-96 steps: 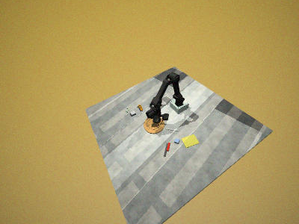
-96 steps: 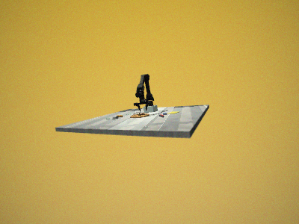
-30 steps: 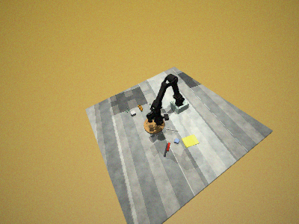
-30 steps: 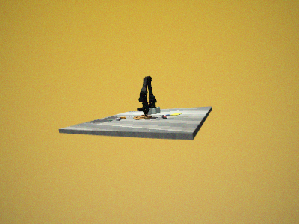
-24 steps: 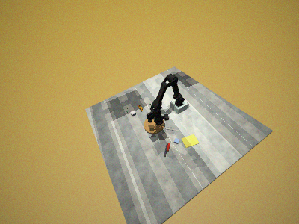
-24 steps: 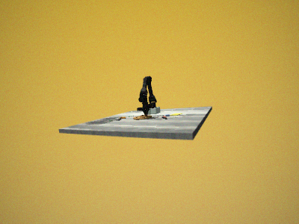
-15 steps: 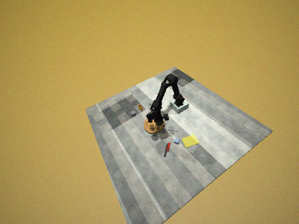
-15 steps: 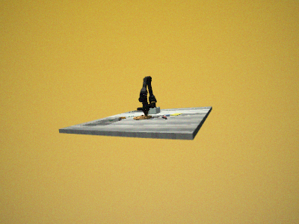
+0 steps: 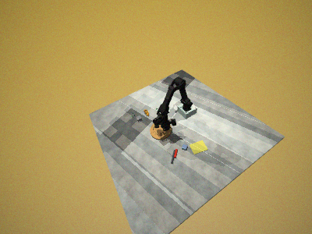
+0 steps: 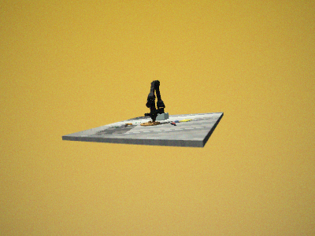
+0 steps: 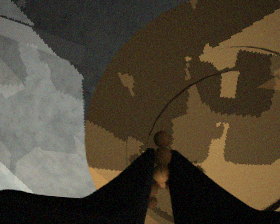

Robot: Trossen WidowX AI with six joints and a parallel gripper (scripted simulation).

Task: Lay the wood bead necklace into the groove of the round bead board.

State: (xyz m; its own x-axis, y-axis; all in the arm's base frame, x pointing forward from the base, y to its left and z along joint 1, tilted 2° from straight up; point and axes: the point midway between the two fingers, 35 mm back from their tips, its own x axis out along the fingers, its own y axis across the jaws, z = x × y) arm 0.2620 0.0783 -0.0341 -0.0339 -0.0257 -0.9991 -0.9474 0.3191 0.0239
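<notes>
Now: gripper tip 40 mm short of the round bead board, 20 mm to the left of it and 10 mm above it. From my gripper tip the other things lie so: thin grey stick: 80 mm behind, 110 mm to the left, 10 mm below; then red-handled tool: 40 mm ahead, 250 mm to the left, 10 mm below; then small blue block: 60 mm behind, 230 mm to the left, 10 mm below.
</notes>
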